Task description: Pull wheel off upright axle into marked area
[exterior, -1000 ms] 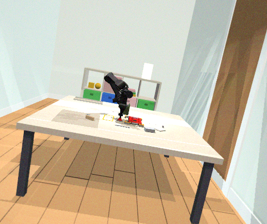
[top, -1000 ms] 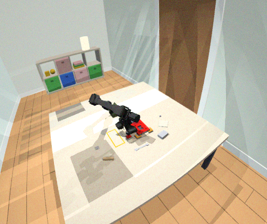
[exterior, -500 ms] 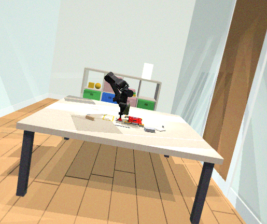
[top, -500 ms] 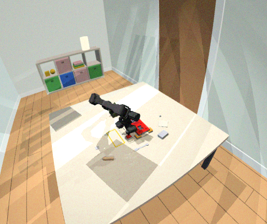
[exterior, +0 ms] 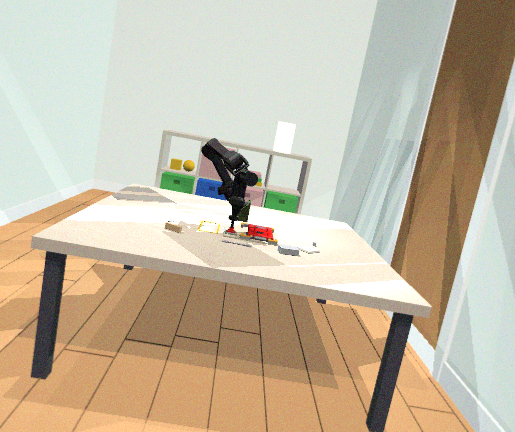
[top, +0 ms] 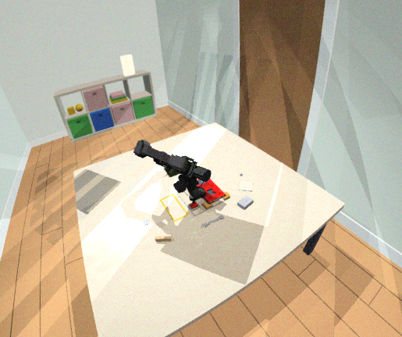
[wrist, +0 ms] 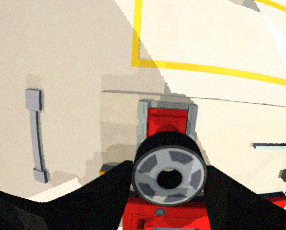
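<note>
Right now the axle is 4 cm below my gripper tip. From my gripper tip the other things lie so: white piece: 1 cm ahead, 33 cm to the left, 7 cm below; then wooden block: 13 cm ahead, 22 cm to the right, 6 cm below; then wheel: right at my gripper tip.
</note>
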